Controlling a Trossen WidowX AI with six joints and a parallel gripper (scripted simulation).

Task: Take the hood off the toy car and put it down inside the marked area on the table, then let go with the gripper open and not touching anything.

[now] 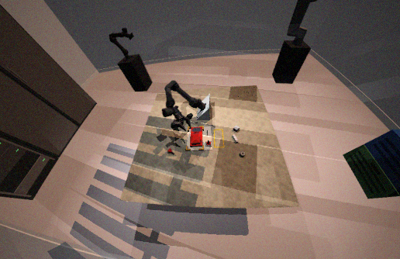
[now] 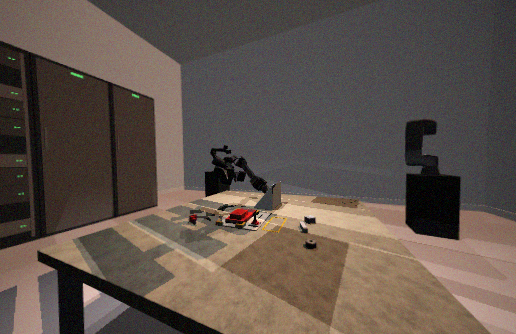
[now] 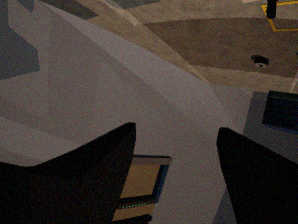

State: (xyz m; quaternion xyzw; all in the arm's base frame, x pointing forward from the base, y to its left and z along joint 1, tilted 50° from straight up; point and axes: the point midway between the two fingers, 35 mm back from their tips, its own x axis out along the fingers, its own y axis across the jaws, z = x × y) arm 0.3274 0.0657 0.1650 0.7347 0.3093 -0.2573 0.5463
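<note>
The red hood is 3 cm behind my gripper tip, 3 cm to the left of it and 18 cm below it.
</note>
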